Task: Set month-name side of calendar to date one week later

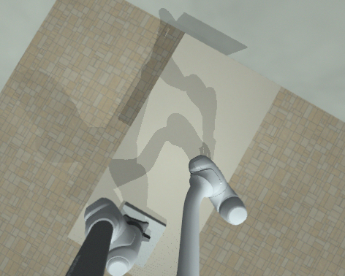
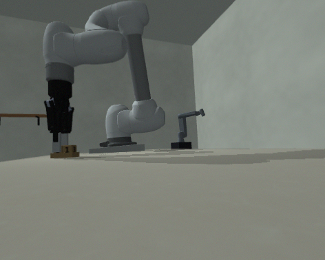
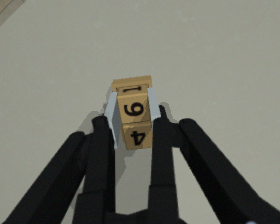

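Now: the wooden cube 3 cm below my hand. The rest, counted from my hand: tray: 1 cm ahead, 1 cm to the left, 4 cm below.
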